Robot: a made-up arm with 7 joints.
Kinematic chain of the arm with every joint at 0, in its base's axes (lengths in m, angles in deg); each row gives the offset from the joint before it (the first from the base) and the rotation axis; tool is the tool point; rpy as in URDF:
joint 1: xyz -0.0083 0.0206 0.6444 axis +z
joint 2: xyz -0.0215 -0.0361 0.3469 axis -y
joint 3: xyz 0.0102 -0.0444 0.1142 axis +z
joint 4: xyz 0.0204 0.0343 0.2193 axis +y
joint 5: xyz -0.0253 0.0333 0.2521 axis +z
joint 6: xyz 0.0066 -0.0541 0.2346 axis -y
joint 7: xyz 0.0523 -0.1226 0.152 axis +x
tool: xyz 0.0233 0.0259 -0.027 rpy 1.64 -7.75 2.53
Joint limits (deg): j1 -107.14..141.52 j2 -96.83..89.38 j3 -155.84..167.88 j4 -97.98..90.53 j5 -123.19..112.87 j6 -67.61..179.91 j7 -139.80..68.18
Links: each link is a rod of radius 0.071 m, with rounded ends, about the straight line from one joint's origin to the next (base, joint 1, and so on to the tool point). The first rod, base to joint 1, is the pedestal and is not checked.
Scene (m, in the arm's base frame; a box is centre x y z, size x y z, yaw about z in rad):
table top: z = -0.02
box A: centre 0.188 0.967 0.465 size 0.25 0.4 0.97 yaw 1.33
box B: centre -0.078 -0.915 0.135 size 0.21 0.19 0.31 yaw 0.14
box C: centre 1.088 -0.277 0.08 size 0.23 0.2 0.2 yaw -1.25
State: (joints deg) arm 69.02 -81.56 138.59 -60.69 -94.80 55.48 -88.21
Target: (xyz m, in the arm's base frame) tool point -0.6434 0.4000 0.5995
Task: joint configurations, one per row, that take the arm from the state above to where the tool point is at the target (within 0.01 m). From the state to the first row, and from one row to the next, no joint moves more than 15 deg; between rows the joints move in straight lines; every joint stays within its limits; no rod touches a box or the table.
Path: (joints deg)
1: 72.45 -72.49 125.69 -49.26 -87.52 45.13 -78.70
2: 75.88 -63.42 112.79 -37.83 -80.24 34.79 -69.19
3: 79.31 -54.36 99.89 -26.40 -72.96 24.44 -59.69
4: 82.74 -45.29 86.99 -14.97 -65.68 14.10 -50.18
5: 88.64 -53.88 84.04 -1.58 -61.52 13.86 -55.31
6: 94.53 -62.47 81.10 11.81 -57.37 13.62 -60.45
7: 100.43 -71.06 78.15 25.20 -53.21 13.38 -65.58
8: 106.32 -79.65 75.21 38.58 -49.06 13.15 -70.72
9: 112.22 -88.24 72.26 51.97 -44.90 12.91 -75.86
10: 118.12 -96.83 69.32 65.36 -40.75 12.67 -80.99

